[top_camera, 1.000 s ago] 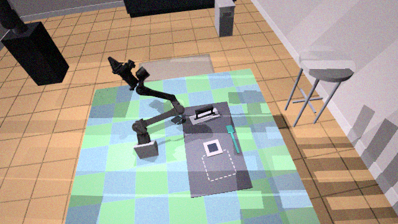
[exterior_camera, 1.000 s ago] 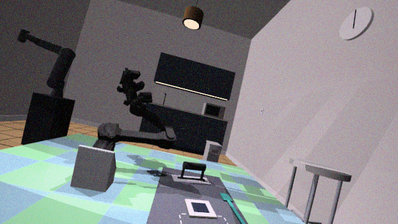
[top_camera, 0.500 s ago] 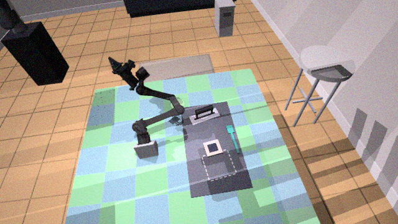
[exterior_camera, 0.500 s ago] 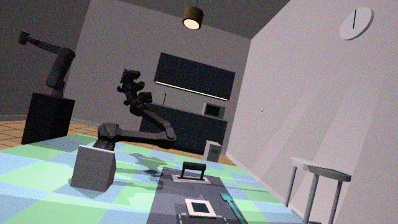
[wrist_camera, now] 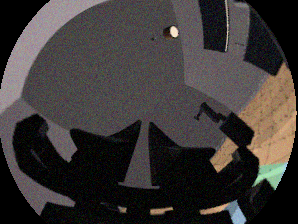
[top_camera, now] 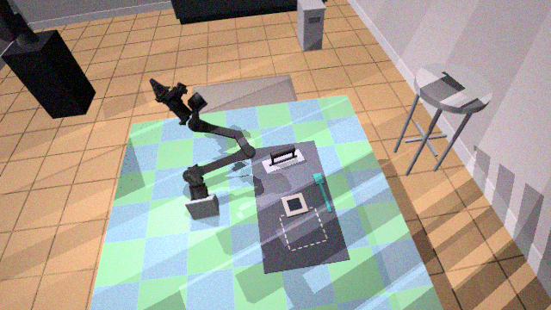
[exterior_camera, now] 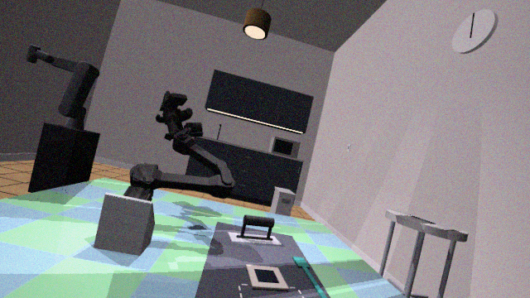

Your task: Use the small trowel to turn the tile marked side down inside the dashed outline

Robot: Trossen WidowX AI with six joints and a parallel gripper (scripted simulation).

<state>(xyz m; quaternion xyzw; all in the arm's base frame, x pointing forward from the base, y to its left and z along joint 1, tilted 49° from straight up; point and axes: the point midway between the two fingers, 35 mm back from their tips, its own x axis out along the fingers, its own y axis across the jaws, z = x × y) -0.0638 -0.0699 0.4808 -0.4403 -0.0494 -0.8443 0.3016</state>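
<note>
Now: gripper tip 520 mm short of the dark-handled float, 460 mm above it and 90 mm to the left of it. From my gripper tip the other things lie so: teal trowel (650 mm ahead, 490 mm below, 280 mm to the right); mat (520 mm ahead, 510 mm below, 310 mm to the right); tile (520 mm ahead, 490 mm below, 350 mm to the right).
</note>
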